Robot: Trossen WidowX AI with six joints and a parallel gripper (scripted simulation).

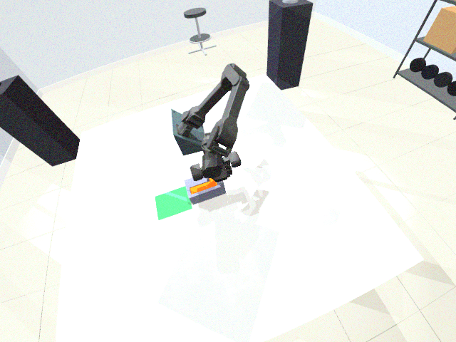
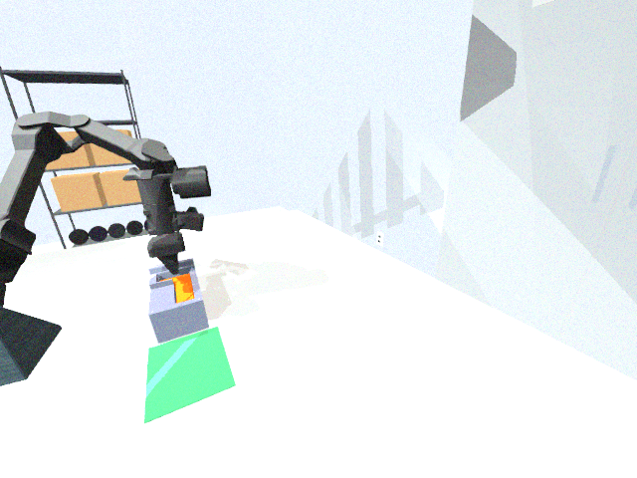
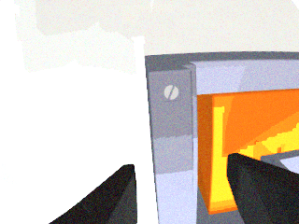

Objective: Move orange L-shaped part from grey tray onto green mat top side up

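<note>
Now: the orange L-shaped part 50 mm to the right of my gripper tip and 20 mm below it. Also, from my gripper tip: green mat: 10 mm ahead, 220 mm to the right, 90 mm below.
</note>
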